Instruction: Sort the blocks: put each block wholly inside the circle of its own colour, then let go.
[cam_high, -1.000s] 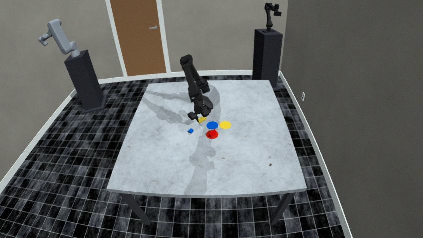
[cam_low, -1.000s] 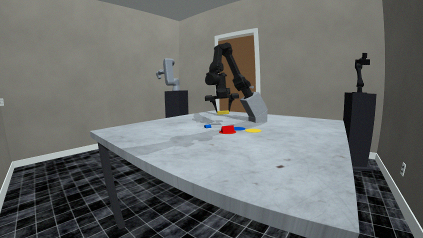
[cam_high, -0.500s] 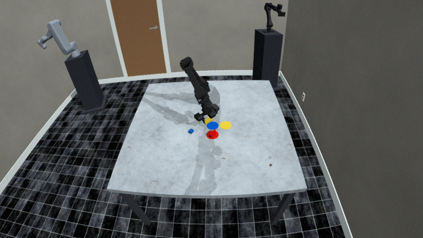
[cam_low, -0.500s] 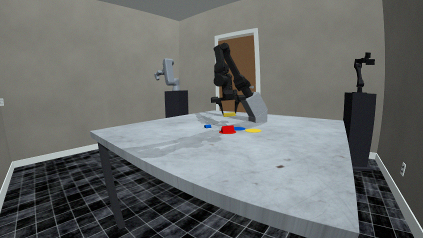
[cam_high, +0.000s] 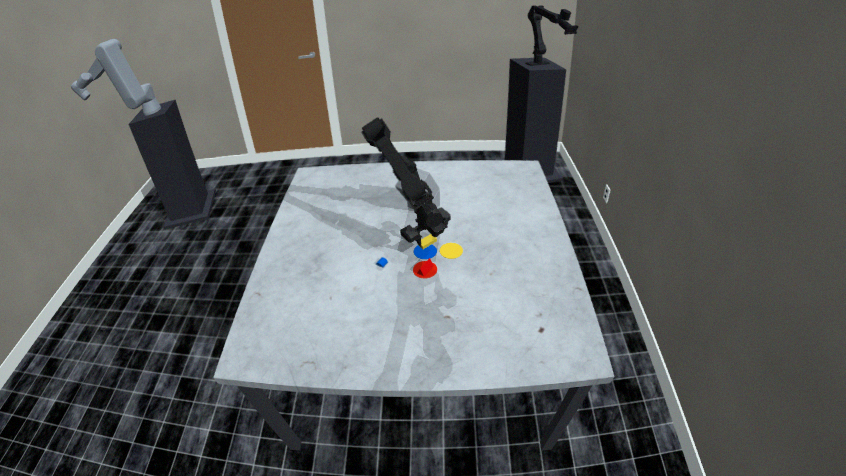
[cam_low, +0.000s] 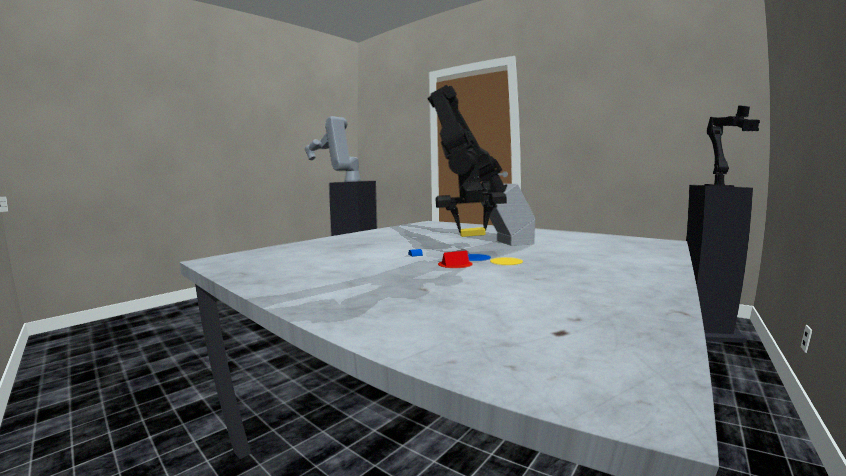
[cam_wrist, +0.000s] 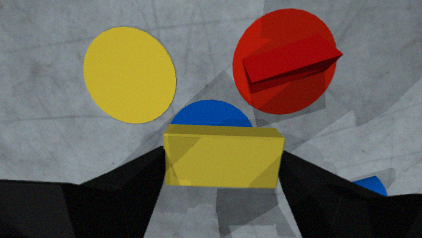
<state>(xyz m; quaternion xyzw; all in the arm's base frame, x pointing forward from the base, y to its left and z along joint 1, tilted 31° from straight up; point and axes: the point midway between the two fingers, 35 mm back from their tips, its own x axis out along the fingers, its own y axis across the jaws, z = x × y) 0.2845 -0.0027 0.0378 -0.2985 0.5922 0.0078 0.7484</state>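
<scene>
Right now the yellow circle is 1 cm behind my hand, 10 cm to the left of it and 11 cm below it. From my hand the other things lie so: yellow block (4 cm below); red block (6 cm ahead, 3 cm to the right, 10 cm below); blue circle (3 cm behind, 11 cm below).
</scene>
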